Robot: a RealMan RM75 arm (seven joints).
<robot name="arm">
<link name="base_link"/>
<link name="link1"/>
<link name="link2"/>
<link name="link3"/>
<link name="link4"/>
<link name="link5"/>
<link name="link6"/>
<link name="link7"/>
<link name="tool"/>
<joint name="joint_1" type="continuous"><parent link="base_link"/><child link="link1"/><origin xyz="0 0 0.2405" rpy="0 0 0"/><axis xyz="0 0 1"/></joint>
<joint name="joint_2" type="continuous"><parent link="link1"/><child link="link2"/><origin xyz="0 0 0" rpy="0 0 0"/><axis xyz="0 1 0"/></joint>
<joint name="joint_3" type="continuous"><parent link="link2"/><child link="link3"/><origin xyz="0 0 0.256" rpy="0 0 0"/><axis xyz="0 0 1"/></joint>
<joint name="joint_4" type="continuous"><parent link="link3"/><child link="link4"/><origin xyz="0 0 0" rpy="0 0 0"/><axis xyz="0 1 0"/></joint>
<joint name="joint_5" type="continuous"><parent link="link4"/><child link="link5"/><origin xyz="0 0 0.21" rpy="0 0 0"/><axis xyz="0 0 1"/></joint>
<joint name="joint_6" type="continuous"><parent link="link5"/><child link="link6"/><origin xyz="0 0 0" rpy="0 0 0"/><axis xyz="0 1 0"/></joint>
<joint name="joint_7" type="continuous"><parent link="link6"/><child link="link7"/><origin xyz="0 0 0.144" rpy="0 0 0"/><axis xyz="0 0 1"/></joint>
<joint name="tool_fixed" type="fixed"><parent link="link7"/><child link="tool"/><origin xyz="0 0 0" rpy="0 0 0"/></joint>
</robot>
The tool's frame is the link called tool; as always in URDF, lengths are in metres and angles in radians. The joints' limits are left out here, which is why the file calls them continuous.
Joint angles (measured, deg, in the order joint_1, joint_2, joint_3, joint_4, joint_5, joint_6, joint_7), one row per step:
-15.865, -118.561, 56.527, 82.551, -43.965, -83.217, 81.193
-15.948, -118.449, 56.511, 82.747, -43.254, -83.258, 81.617
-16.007, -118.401, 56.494, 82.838, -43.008, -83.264, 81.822
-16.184, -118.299, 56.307, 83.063, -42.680, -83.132, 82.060
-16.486, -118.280, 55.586, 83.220, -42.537, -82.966, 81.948
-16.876, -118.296, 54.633, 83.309, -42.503, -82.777, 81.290
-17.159, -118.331, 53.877, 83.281, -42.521, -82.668, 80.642
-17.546, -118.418, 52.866, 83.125, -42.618, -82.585, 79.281
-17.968, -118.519, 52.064, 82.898, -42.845, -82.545, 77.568
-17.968, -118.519, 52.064, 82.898, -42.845, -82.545, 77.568
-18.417, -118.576, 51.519, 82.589, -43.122, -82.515, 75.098
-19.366, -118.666, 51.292, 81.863, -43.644, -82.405, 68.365
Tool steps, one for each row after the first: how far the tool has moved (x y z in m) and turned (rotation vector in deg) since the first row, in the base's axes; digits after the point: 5 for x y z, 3 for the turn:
-0.00096, 0.00023, 0.00155, -0.091, 1.022, -0.269
-0.00109, 0.00051, 0.00227, -0.105, 1.421, -0.453
-0.00086, 0.00179, 0.00454, 0.227, 2.010, -0.783
-0.00056, 0.00364, 0.00796, 1.096, 2.030, -0.718
-0.00011, 0.00583, 0.01178, 2.288, 1.560, -0.175
-0.00004, 0.00723, 0.01429, 3.170, 1.001, 0.442
0.00001, 0.00885, 0.01692, 4.338, -0.182, 1.725
0.00083, 0.01058, 0.01838, 5.336, -1.683, 3.157
0.00083, 0.01058, 0.01838, 5.336, -1.683, 3.157
0.00212, 0.01248, 0.01893, 6.247, -3.564, 5.092
0.00643, 0.01677, 0.01693, 7.672, -8.016, 10.078

